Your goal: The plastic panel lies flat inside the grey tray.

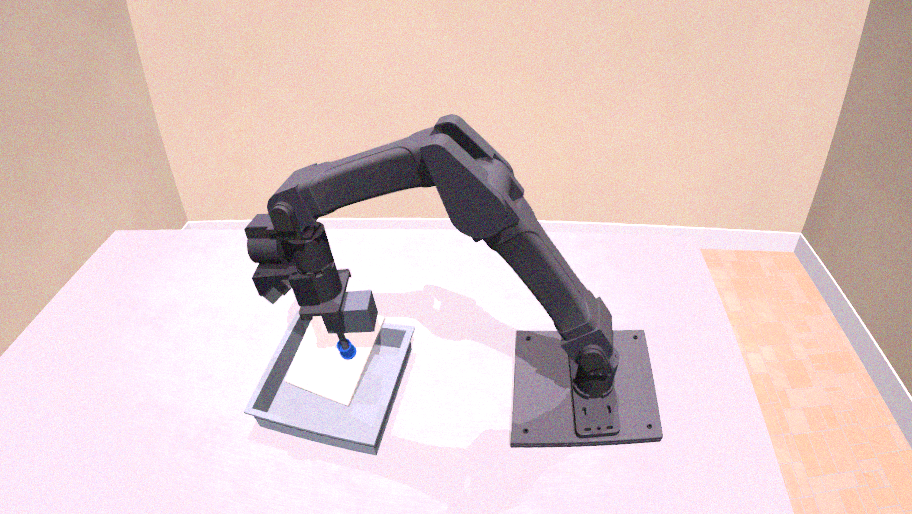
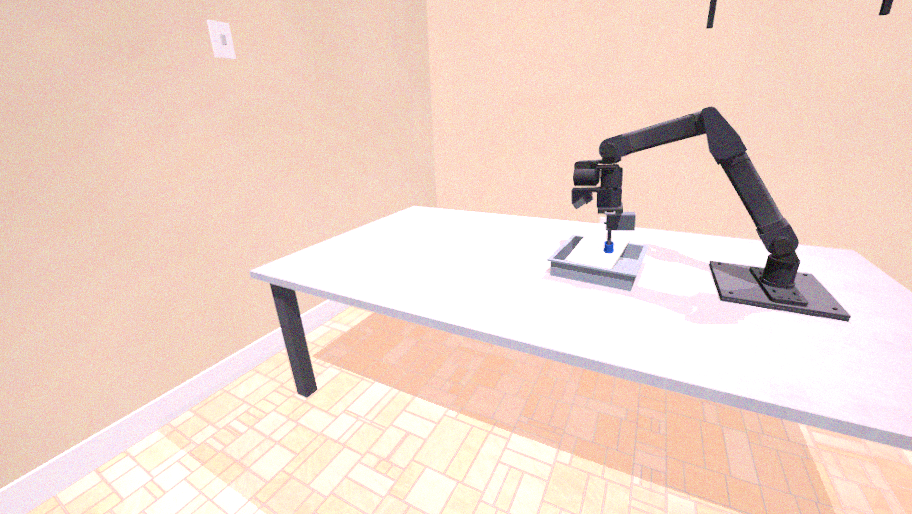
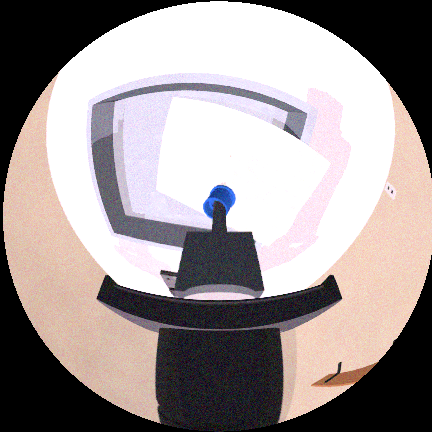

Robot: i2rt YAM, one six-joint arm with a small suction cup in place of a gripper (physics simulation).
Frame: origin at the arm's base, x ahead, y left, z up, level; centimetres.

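Where they show: end effector, tool point: (image 1: pixel 349 357) (image 2: pixel 608 253) (image 3: pixel 218 192); arm's base, origin of the base link: (image 1: pixel 592 387) (image 2: pixel 775 286).
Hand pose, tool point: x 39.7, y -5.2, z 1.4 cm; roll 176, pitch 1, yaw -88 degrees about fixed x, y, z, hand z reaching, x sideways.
Note:
Things, the pixels of their centre, and the offset from my tool point. Level surfaces: height alone.
- white plastic panel, body centre: (image 3: pixel 227 171) (image 1: pixel 333 350) (image 2: pixel 598 250) dx +3.0, dy -0.8, dz +0.5 cm
- shallow grey tray, body centre: (image 3: pixel 176 173) (image 1: pixel 332 379) (image 2: pixel 599 260) dx +2.2, dy +4.9, dz -0.4 cm
- white table, its level: dz -2.9 cm
A white plastic panel (image 1: pixel 326 372) (image 2: pixel 592 251) (image 3: pixel 241 153) lies askew in the shallow grey tray (image 1: pixel 326 423) (image 2: pixel 587 272) (image 3: pixel 104 169). It is turned relative to the tray walls, and one corner and edge reach over the tray's far rim towards the arm's side. My blue suction cup (image 1: pixel 346 350) (image 2: pixel 608 247) (image 3: pixel 219 200) points straight down and presses on the panel's top face near its far edge, gripping it. The tray floor shows bare along the left and front sides.
The tray stands on a white table (image 1: pixel 464 474) (image 2: pixel 428 265), left of the arm's dark base plate (image 1: pixel 638 388). The table's front edge (image 2: pixel 454 331) drops to a tiled floor. A wall socket (image 2: pixel 221 38) is on the far wall.

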